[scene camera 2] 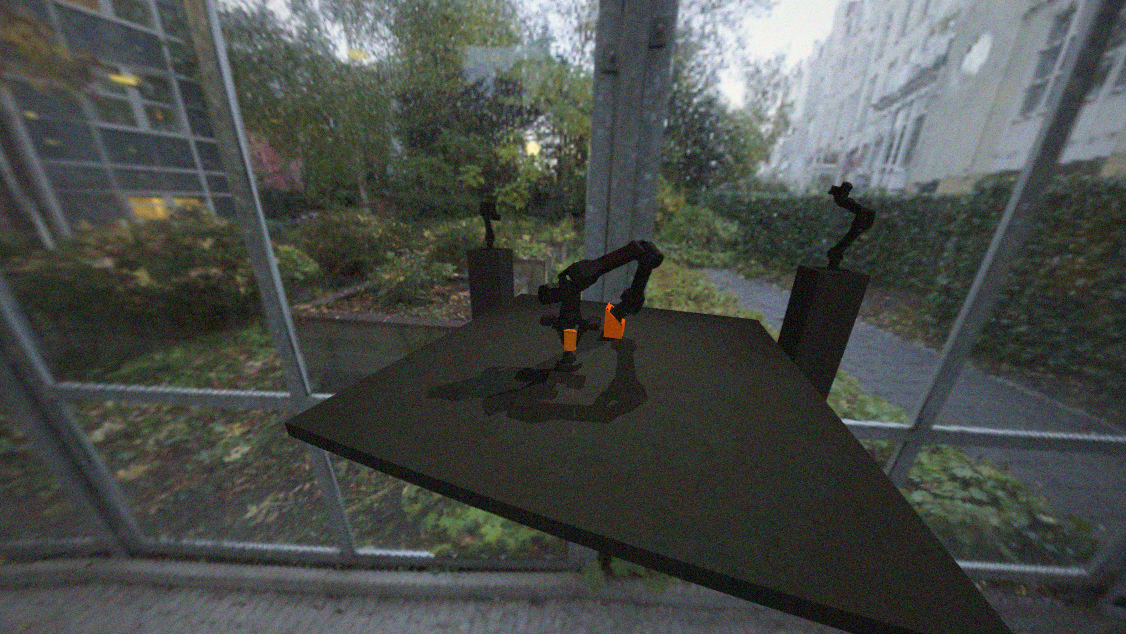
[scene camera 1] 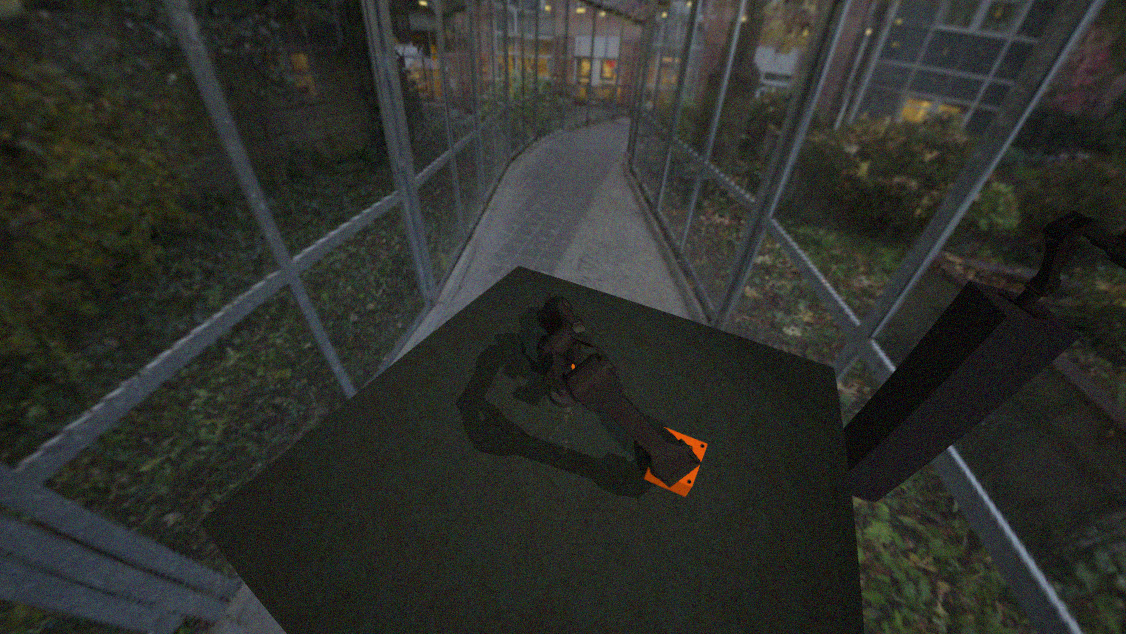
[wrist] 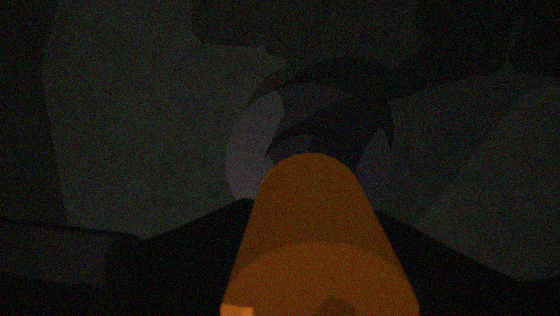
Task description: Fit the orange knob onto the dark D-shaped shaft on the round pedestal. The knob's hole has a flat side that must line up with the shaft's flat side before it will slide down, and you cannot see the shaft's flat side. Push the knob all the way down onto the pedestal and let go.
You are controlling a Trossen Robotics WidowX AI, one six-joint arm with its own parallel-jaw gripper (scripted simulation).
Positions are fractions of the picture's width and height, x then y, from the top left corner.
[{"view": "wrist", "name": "my gripper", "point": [0.55,0.69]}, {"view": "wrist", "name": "orange knob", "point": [0.56,0.75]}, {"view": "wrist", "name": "dark shaft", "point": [0.55,0.37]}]
